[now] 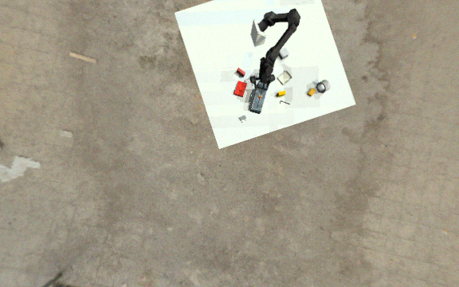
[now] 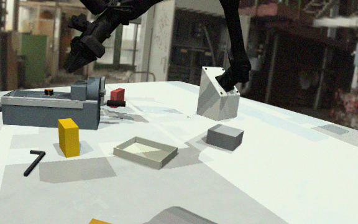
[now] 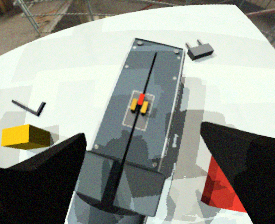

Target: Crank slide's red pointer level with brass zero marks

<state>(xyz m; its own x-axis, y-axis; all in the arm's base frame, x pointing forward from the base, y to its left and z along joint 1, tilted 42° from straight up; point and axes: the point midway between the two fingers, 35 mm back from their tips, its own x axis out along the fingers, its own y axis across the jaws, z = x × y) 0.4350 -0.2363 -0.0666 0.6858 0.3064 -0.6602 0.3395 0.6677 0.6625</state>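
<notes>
The dark crank handle is 100 mm behind my gripper tip, 100 mm to the left of it and 80 mm below it. From my gripper tip the other things lie so: flat red block 110 mm behind, 120 mm to the right, 130 mm below; red pointer 50 mm ahead, 20 mm to the right, 60 mm below; yellow block 90 mm ahead, 180 mm to the left, 110 mm below.
</notes>
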